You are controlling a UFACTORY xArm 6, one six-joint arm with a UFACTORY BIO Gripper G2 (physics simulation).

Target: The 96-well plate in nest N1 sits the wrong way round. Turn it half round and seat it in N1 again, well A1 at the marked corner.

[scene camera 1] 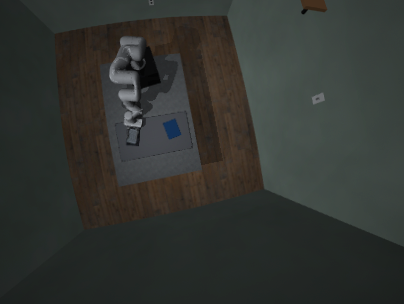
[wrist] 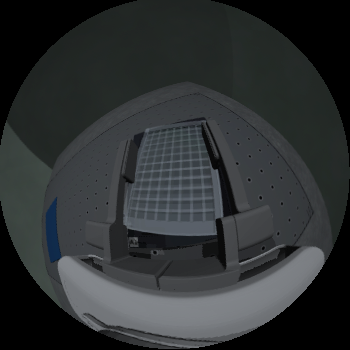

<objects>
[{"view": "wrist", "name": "my gripper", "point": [165,133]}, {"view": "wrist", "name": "pale 96-well plate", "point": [176,191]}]
</objects>
